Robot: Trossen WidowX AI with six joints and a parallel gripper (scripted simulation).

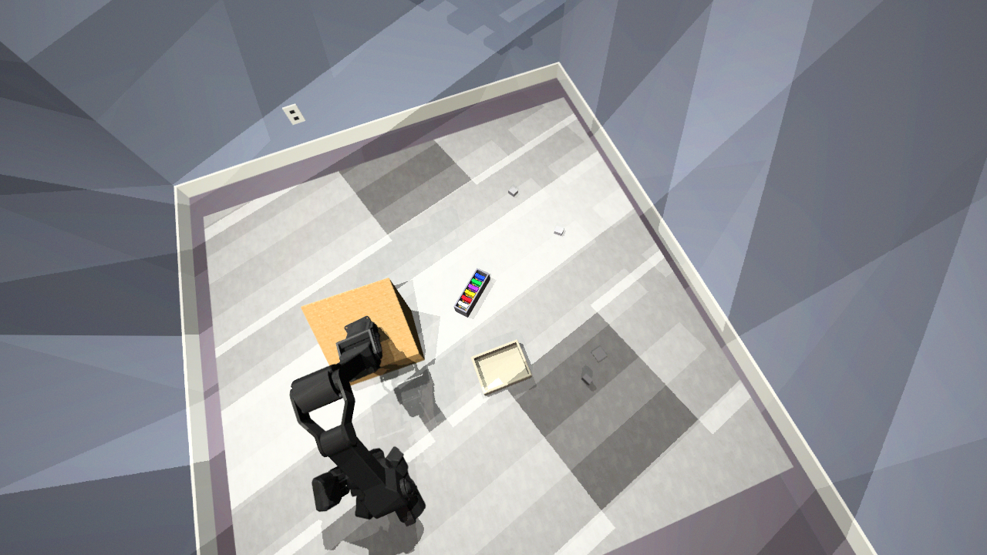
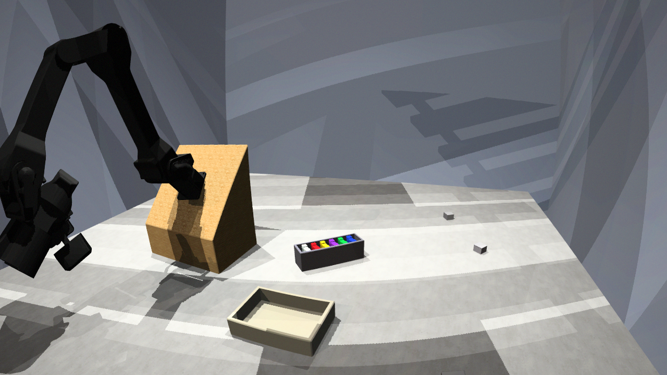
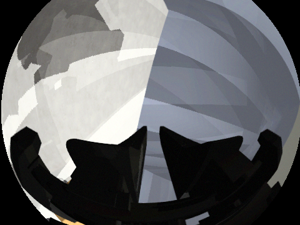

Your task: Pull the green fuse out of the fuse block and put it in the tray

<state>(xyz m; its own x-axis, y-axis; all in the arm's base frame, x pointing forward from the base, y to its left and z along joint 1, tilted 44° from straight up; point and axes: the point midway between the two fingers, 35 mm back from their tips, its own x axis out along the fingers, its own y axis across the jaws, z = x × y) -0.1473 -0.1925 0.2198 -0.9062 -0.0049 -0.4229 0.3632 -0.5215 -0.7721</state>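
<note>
Right now my gripper tip is 460 mm short of the tray, 140 mm above it and 90 mm to the right of it. Also, from my gripper tip: green fuse: 490 mm ahead, 330 mm to the left, 120 mm below.
</note>
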